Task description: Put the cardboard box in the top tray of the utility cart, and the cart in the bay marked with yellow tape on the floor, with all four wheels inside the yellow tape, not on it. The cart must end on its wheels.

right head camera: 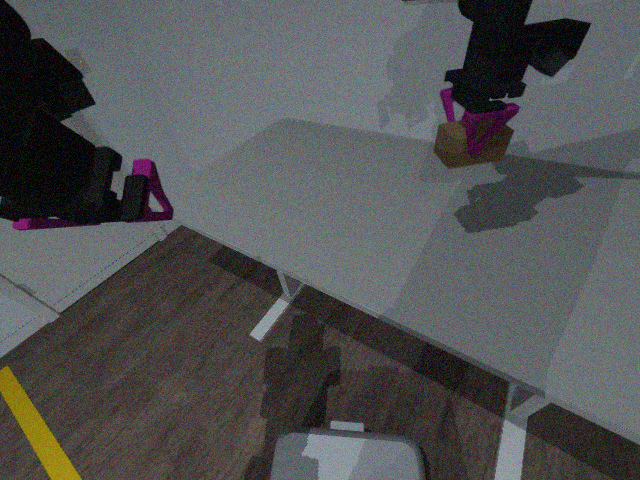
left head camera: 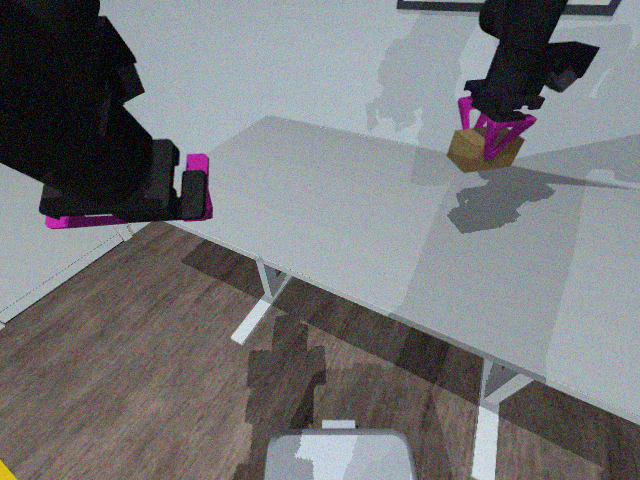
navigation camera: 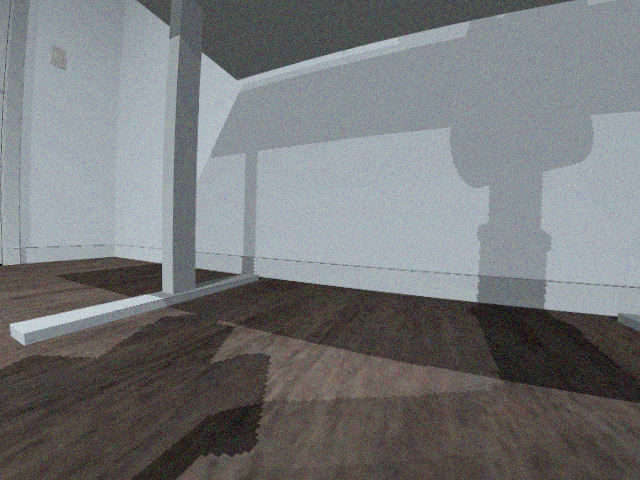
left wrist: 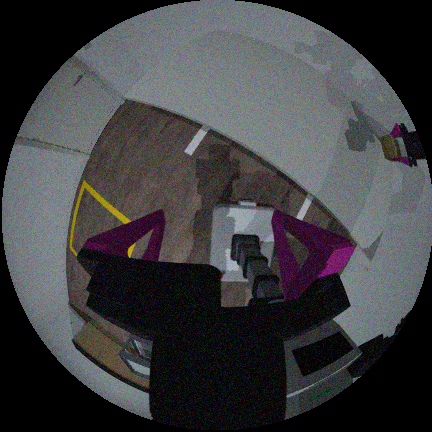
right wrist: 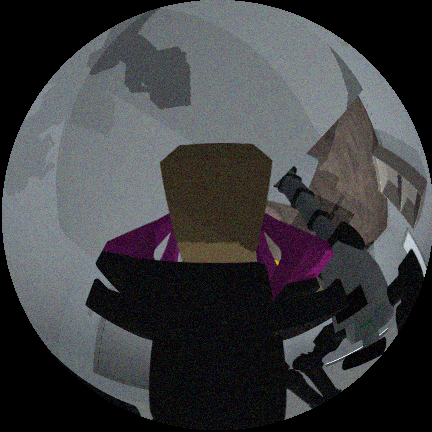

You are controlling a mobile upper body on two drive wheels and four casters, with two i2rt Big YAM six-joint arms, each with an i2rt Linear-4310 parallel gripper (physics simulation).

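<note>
The brown cardboard box [left head camera: 465,147] [right head camera: 448,143] [left wrist: 389,147] [right wrist: 217,195] is held above the white table [left head camera: 310,206] [right head camera: 310,206]. My right gripper [left head camera: 478,143] [right head camera: 461,138] [left wrist: 390,148] is shut on it, one magenta finger on each side. My left gripper [left head camera: 131,217] [right head camera: 93,219] [left wrist: 217,215] is open and empty, to the left of the table. Yellow tape [right head camera: 36,428] [left wrist: 102,202] marks the floor at the lower left. A grey tray-like thing [left wrist: 131,361] shows partly at the lower left of the left wrist view; I cannot tell whether it is the cart.
The grey robot base [left head camera: 341,454] [right head camera: 348,457] stands in front of the table's long edge. White table legs with floor bars [navigation camera: 180,155] stand near it. A white wall [navigation camera: 361,206] runs behind the table. A brown panel [left wrist: 97,347] lies beside the grey tray-like thing.
</note>
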